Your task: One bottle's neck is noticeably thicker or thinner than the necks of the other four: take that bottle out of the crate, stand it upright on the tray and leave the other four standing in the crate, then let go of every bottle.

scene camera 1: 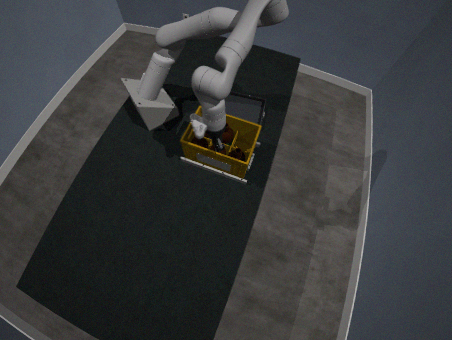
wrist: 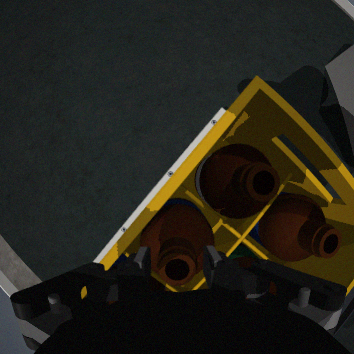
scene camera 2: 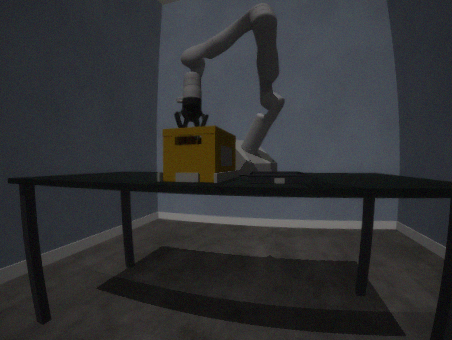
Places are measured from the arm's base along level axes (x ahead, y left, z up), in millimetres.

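Pixels of known places: gripper, fingertip midpoint: [scene camera 1: 216, 146] [wrist: 176, 258] [scene camera 2: 191, 139]; arm's base at its link origin: [scene camera 1: 147, 94] [scene camera 2: 248, 149].
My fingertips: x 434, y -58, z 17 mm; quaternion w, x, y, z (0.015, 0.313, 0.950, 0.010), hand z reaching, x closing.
For each thing: its middle in the pictures, then the offset to it from my fingertips. "pt": a spot on its surface instead.
- yellow crate at the middle of its body: [wrist: 212, 267] [scene camera 2: 203, 155] [scene camera 1: 221, 143] dx -9, dy +51, dz -64 mm
- second bottle at the middle of its body: [wrist: 235, 180] [scene camera 1: 199, 145] dx -82, dy -8, dz -66 mm
- third bottle at the middle of its body: [wrist: 290, 225] dx -104, dy +73, dz -66 mm
- dark tray at a spot on its surface: [scene camera 1: 263, 109] pt dx +36, dy +376, dz -128 mm
The yellow crate [scene camera 1: 189, 150] [scene camera 2: 200, 162] [wrist: 172, 189] stands on the table, brown bottles upright in its compartments. In the wrist view one bottle [wrist: 175, 230] has its neck between the fingertips, with gaps at both sides. A second bottle [wrist: 225, 182] stands in the corner compartment, a third bottle [wrist: 287, 227] to its right. The others are mostly hidden by the gripper; I cannot tell which neck differs. My gripper [scene camera 1: 219, 145] [scene camera 2: 191, 125] [wrist: 176, 258] is partly open, pointing down at the crate's top, holding nothing. The dark tray [scene camera 1: 264, 109] lies behind the crate.
White rails [scene camera 1: 215, 170] [wrist: 150, 198] run along the crate's foot. The crate's walls and yellow dividers [wrist: 260, 212] stand close around the bottles. The robot's base [scene camera 1: 155, 111] stands on the table beyond the crate, to the left in scene camera 1.
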